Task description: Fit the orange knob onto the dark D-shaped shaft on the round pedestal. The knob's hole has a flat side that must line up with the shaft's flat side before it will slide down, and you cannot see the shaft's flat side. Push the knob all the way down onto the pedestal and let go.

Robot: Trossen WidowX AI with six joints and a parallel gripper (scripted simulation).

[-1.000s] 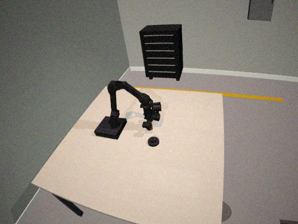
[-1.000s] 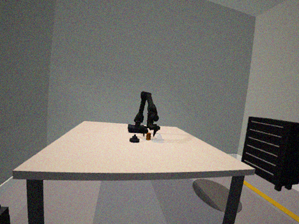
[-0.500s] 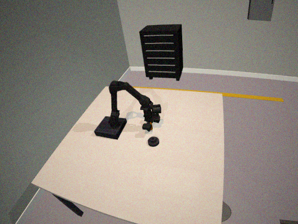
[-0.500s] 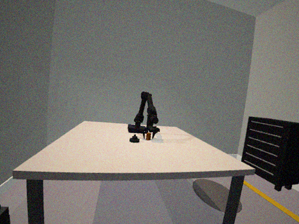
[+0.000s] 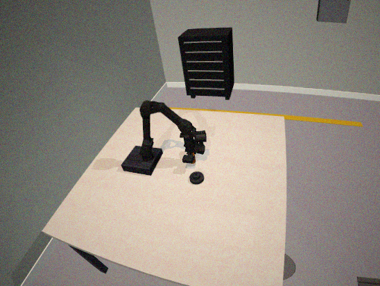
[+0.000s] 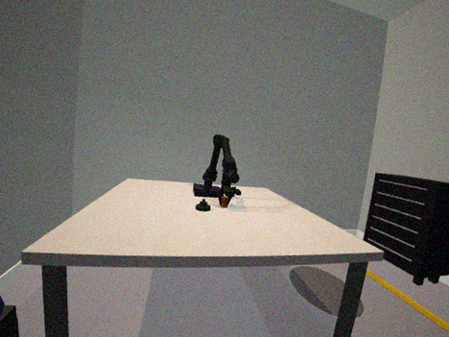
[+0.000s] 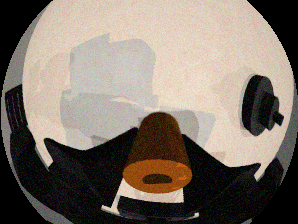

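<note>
Now: gripper tip 14 cm to the left of the round pedestal, 5 cm short of it and 2 cm below it. Round my gripper tip: orange knob (2 cm above).
</note>
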